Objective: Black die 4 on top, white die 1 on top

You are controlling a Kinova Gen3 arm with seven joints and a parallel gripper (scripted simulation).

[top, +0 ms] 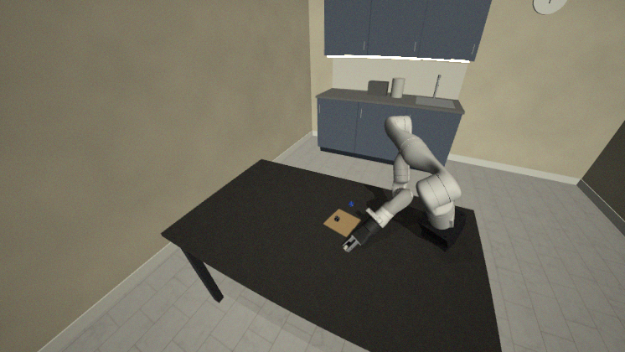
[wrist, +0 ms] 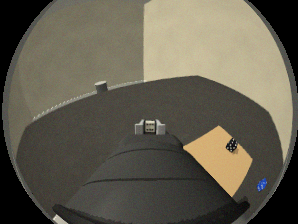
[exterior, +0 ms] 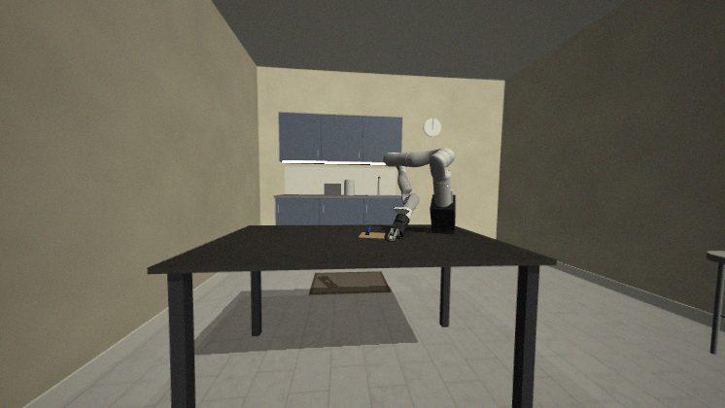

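Now: hand 10 mm to the right of the white die and 10 mm above it. Round my hand: tan mat (140 mm to the right, 100 mm ahead, 20 mm below); then black die (130 mm to the right, 130 mm ahead, 10 mm below); then blue die (280 mm to the right, 120 mm ahead, 10 mm below).
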